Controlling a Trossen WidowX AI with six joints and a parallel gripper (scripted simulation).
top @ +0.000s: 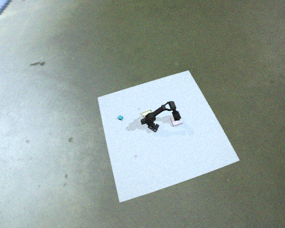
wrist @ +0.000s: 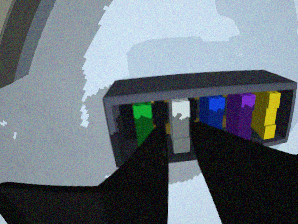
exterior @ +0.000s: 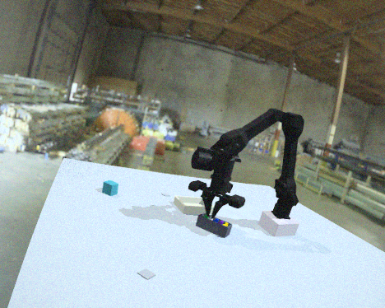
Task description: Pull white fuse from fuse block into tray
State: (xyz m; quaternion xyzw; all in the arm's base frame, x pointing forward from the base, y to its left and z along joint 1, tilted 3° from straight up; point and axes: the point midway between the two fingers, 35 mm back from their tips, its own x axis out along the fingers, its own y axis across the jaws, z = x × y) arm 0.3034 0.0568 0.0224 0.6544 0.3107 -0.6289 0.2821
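Right now the white fuse is 2 cm below my gripper tip. From my gripper tip the other things lie so: beige tray (2 cm ahead, 17 cm to the right, 4 cm below); cyan cube (35 cm ahead, 17 cm to the right, 2 cm below).
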